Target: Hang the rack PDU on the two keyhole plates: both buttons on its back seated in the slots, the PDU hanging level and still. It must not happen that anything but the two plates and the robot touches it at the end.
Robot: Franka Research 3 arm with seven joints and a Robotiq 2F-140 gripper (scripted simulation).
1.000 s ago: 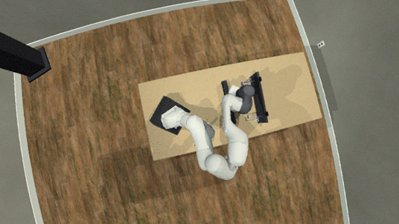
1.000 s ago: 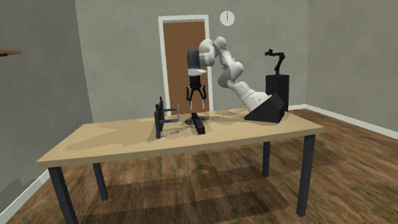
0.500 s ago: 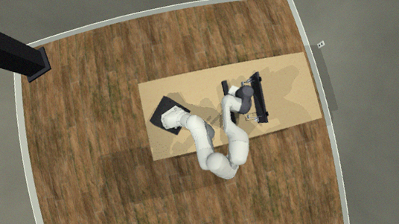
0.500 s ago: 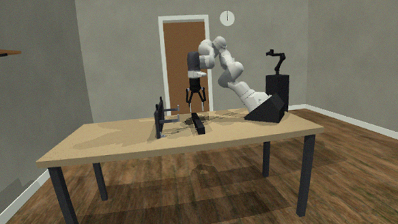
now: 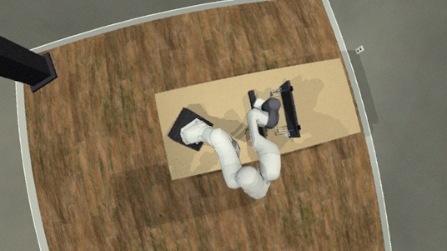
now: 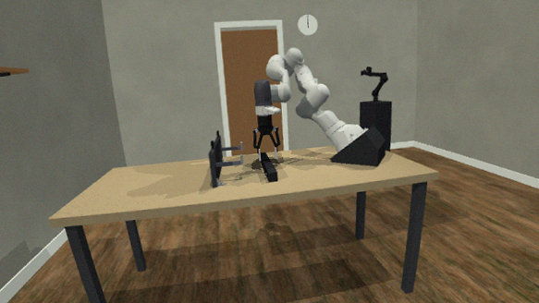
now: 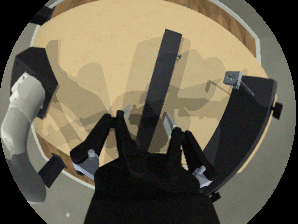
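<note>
Right now the rack PDU is 3 cm ahead of my hand and 6 cm below it. Also, from my hand: stand: 26 cm ahead, 10 cm to the right.
</note>
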